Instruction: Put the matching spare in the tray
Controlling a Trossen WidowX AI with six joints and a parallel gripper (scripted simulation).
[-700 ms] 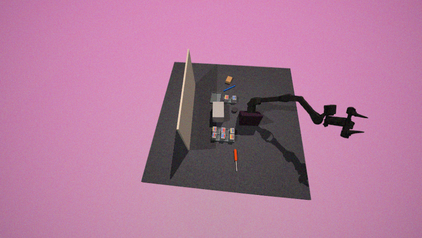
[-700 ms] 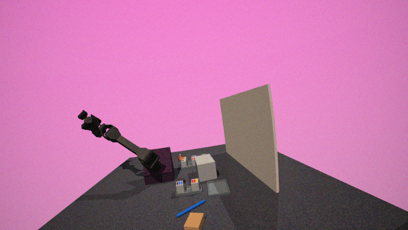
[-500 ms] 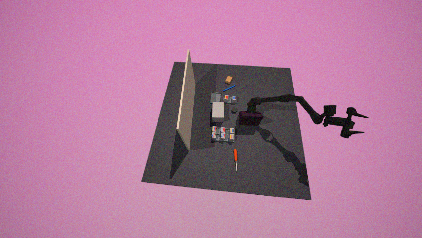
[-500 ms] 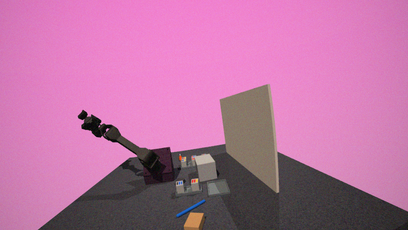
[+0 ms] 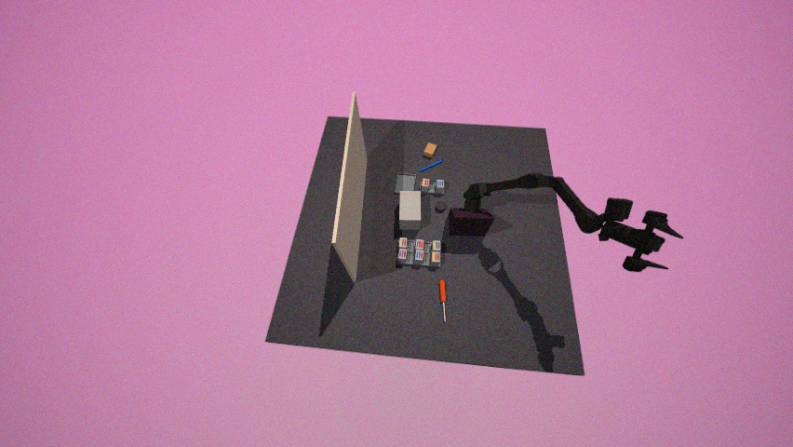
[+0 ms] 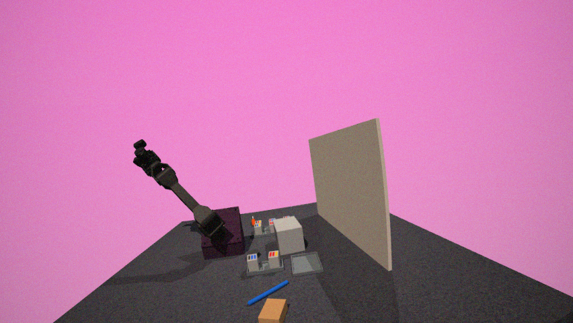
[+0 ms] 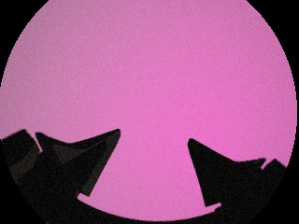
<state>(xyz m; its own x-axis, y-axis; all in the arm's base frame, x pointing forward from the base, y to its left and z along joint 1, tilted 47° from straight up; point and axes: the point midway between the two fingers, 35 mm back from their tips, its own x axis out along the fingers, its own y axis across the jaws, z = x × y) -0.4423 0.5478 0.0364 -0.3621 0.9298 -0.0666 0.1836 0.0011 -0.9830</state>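
My gripper tip is now 66 cm short of the grey spare, 55 cm to the left of it and 51 cm above it. The rest, counted from my gripper tip: blue pen 69 cm to the right, 64 cm ahead, 55 cm below; white mounted unit 74 cm ahead, 50 cm below, 37 cm to the right; beige wall panel 98 cm ahead, 37 cm to the right, 33 cm below.
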